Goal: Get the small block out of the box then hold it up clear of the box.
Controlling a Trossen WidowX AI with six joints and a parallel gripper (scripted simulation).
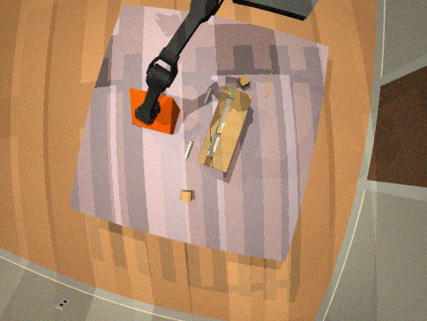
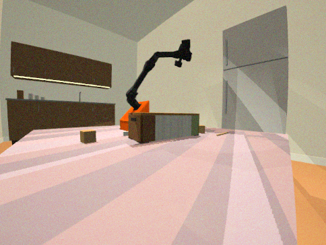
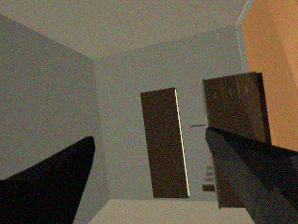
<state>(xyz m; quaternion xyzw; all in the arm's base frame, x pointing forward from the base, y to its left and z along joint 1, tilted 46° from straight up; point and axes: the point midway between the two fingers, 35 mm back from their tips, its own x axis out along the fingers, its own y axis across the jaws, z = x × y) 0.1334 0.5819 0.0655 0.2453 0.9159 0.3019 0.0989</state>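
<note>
My gripper tip is 57 cm above the tan block, 41 cm to the left of it and 24 cm short of it. The rest, counted from my gripper tip: box: 59 cm below, 39 cm to the right, 23 cm ahead; then thin wooden stick: 65 cm below, 46 cm ahead, 8 cm to the right.
</note>
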